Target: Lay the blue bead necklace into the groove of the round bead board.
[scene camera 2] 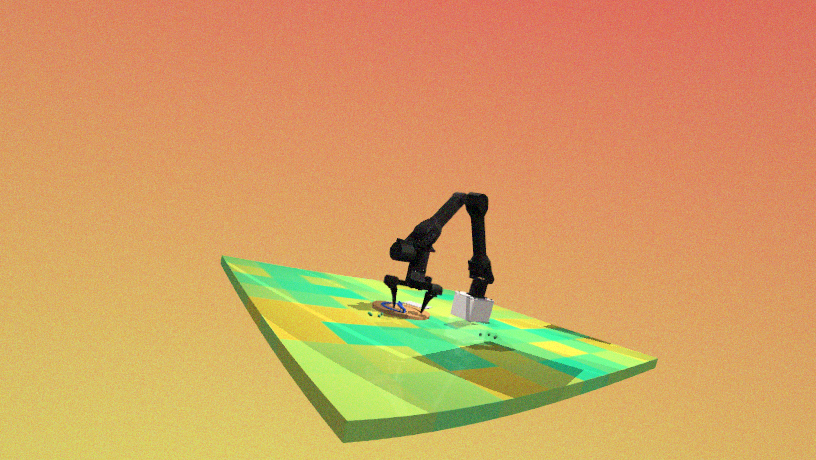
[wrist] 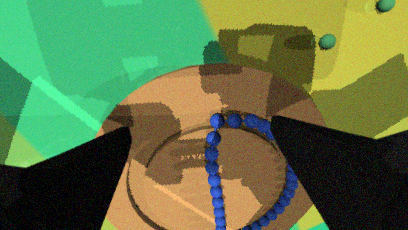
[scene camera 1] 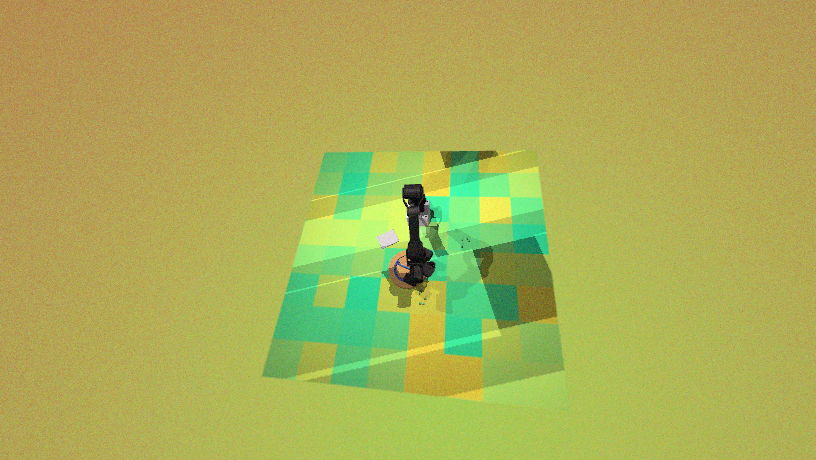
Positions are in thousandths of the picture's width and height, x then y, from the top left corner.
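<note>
Round bead board (wrist: 619,754) in view. My gripper (scene camera 2: 499,675) open, holding nothing; visible too in the wrist view (wrist: 496,559).
</note>
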